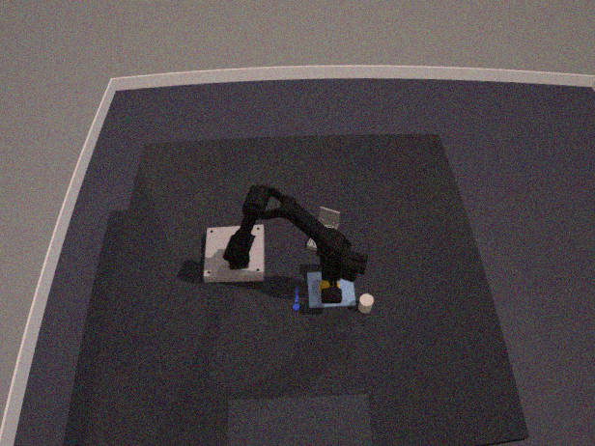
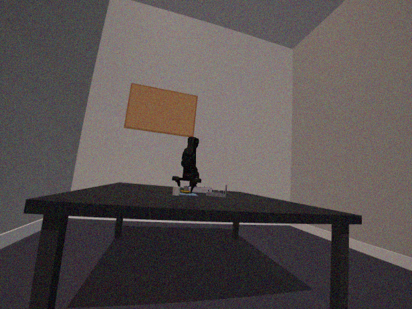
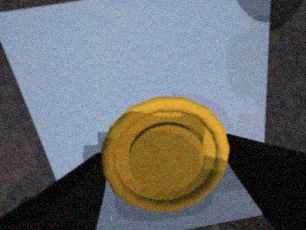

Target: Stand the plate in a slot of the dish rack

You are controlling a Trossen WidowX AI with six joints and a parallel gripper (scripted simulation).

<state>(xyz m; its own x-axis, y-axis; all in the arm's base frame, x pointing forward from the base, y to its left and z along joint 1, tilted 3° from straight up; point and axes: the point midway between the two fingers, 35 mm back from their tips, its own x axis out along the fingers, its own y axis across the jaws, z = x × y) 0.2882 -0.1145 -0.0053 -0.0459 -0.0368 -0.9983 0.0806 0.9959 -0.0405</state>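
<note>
Now: the light blue mat 10 mm ahead of my gripper tip. The rest, counted from my gripper tip: white cup: 110 mm ahead, 70 mm to the right, 20 mm above; then yellow plate: 10 mm above; then blue spoon: 110 mm behind, 30 mm to the right.
</note>
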